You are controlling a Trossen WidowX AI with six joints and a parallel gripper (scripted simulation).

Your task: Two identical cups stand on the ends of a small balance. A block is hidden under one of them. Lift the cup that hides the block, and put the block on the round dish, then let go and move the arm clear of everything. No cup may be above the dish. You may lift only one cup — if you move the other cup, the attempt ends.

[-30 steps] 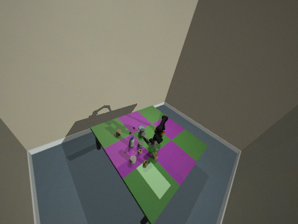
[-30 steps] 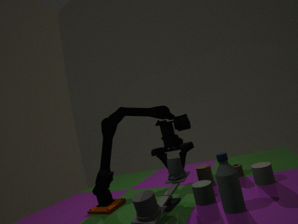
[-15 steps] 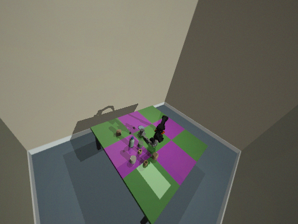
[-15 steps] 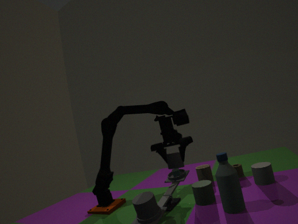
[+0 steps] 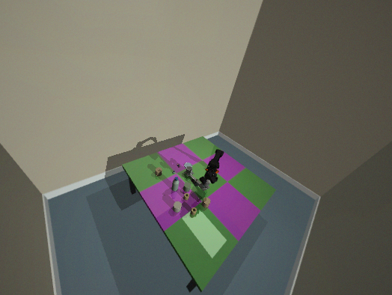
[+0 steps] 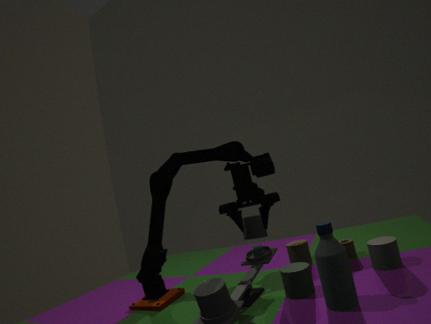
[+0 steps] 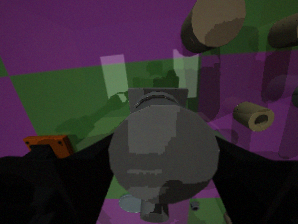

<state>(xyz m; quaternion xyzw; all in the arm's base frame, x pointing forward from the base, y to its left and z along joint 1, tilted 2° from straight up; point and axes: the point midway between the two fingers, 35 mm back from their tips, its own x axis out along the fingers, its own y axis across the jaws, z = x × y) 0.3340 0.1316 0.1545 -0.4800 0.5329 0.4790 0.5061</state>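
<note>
Now: gripper tip 6 cm above the light-blue block and 1 cm to the left of it. The rest, counted from my gripper tip: small balance: 14 cm to the right, 11 cm below, 1 cm behind; grey-green cylinder: 14 cm to the right, 11 cm below, 11 cm ahead; blue-capped bottle: 22 cm ahead, 20 cm to the right, 3 cm below.
</note>
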